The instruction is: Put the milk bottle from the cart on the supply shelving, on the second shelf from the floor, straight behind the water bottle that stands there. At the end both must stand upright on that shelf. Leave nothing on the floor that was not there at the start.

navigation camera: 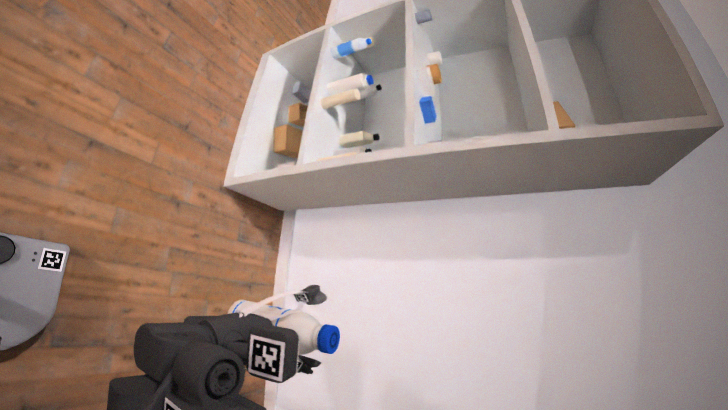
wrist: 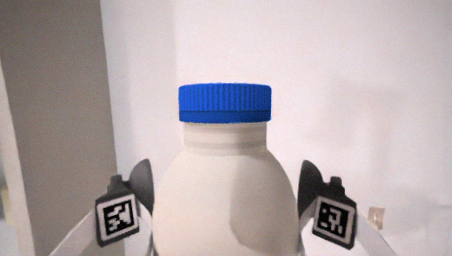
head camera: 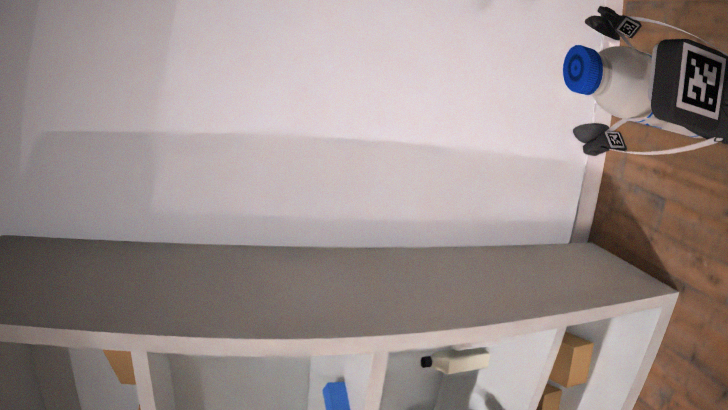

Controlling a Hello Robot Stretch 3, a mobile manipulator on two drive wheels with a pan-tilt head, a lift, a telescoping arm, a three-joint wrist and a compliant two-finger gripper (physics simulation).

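Frame: origin at the robot's base, x down, y back, z left, level; metres.
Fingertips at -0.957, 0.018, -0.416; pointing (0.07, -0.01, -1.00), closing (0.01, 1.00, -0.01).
Observation:
Offsets run from my fingertips to a thing's top centre, as dx, dy, dz. Level surfaces: height alone.
The milk bottle @[-0.073, +0.001, +0.068] (head camera: 629,81) (navigation camera: 300,328) (wrist: 225,215), cream white with a blue cap, is upright between the fingers of my gripper (head camera: 596,80) (navigation camera: 311,329) (wrist: 226,179), which is shut on it, with a finger on each side below the neck. Both are beside the supply shelving (head camera: 305,290) (navigation camera: 458,173) (wrist: 65,100), outside it, in front of the wall. In the navigation camera, turned sideways, the water bottle @[+0.207, -1.215, -0.437] (navigation camera: 345,48) with a blue label stands upright on the second shelf from the floor, near the far side panel. The milk bottle's base is hidden in the head and wrist views.
On the same shelf stand a white bottle @[+0.203, -0.980, -0.477] (navigation camera: 346,82) with a blue cap, a cream bottle @[+0.245, -0.874, -0.438] (navigation camera: 341,98) and a black-capped bottle @[+0.244, -0.775, -0.645] (head camera: 463,360) (navigation camera: 356,139). Cardboard boxes @[+0.780, -0.878, -0.683] (head camera: 575,360) (navigation camera: 287,140) are in the lowest compartment. My base (navigation camera: 30,290) is on the wooden floor @[dx +0.956] (navigation camera: 152,203).

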